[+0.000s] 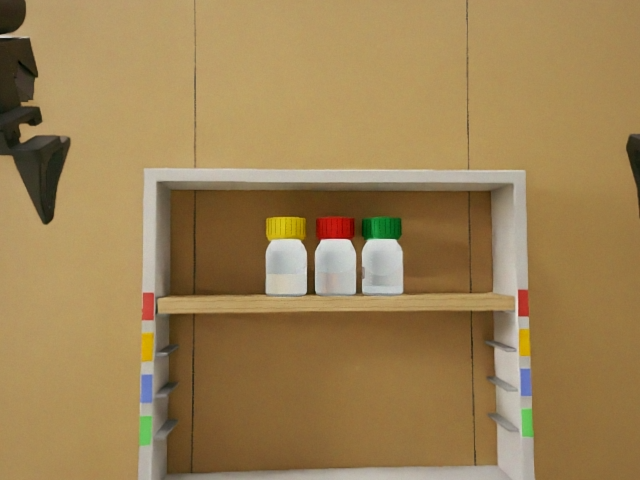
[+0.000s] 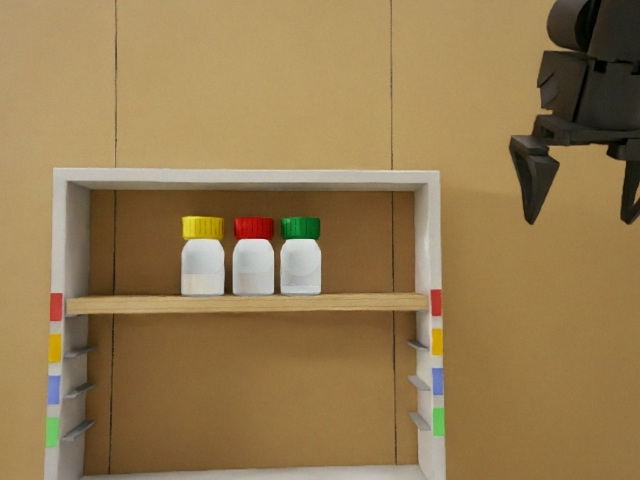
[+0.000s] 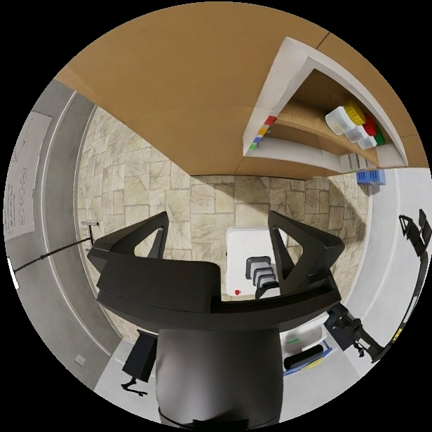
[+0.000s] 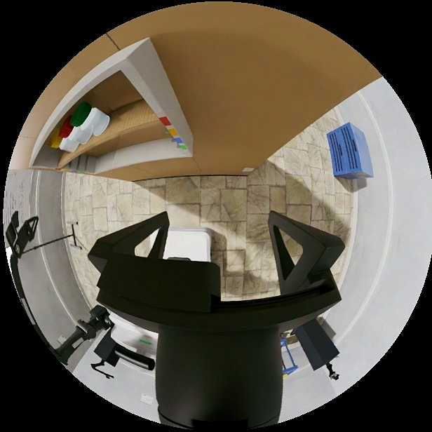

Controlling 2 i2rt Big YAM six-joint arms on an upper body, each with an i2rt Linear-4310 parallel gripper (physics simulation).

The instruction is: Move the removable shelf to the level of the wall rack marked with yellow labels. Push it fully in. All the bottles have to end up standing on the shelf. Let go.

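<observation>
The wooden shelf point(image 1: 227, 304) point(image 2: 149, 304) point(image 3: 300, 116) point(image 4: 137, 116) lies level in the white wall rack point(image 1: 330, 176) point(image 2: 248, 175), at the red labels. One level lower are the yellow labels point(image 1: 147, 346) point(image 2: 436, 342), with bare ledges. Three white bottles stand upright in a row mid-shelf: yellow-capped point(image 1: 285, 266) point(image 2: 202, 266), red-capped point(image 1: 335, 266) point(image 2: 253, 266) and green-capped point(image 1: 382, 266) point(image 2: 300, 266). My left gripper point(image 3: 217, 216) is open and empty, left of the rack. My right gripper point(image 2: 580, 222) point(image 4: 218, 216) is open and empty, right of the rack.
Below the yellow labels come blue labels point(image 1: 146, 388) and green labels point(image 1: 145, 430) with ledges. The rack's side walls flank the shelf ends closely. A white cart point(image 3: 240, 240) stands low on the floor. A blue box point(image 4: 350, 151) stands by the wall.
</observation>
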